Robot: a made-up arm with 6 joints.
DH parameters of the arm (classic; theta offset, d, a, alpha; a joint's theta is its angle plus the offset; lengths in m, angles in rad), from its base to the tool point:
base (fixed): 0.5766 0 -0.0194 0
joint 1: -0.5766 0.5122 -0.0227 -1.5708
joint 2: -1.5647 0 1.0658 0
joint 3: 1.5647 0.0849 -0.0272 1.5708
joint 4: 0 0.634 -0.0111 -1.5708
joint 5: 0 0.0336 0.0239 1.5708
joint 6: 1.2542 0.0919 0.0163 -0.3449
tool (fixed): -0.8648 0.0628 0 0
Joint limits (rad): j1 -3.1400..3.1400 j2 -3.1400..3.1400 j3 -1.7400..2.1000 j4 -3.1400..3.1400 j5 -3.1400..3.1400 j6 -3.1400..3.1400
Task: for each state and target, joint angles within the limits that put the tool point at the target. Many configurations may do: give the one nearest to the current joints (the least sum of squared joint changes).
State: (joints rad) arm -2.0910 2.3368 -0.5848 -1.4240 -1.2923 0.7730
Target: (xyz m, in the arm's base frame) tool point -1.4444 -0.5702 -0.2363
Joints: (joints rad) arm -2.9242 2.2069 -0.4689 -1.4581 -1.1525 0.7650
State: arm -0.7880 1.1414 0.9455 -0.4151 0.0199 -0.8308
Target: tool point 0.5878 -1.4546 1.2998
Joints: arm -1.2608 0.8437 0.6100 -0.4029 -0.0400 -0.8264
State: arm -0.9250 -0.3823 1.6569 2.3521 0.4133 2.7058
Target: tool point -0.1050 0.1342 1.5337
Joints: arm -0.4276 -0.8889 2.0676 2.4178 0.0502 2.6436
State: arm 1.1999 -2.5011 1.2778 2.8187 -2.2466 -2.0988
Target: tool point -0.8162 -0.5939 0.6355
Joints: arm 0.6513 -2.0423 1.8045 2.9608 -2.1864 -2.1182
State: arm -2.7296 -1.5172 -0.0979 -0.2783 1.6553 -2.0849
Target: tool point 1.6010 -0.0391 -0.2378
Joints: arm -3.1028 -2.0013 -0.2035 -0.2128 0.9246 -2.0573
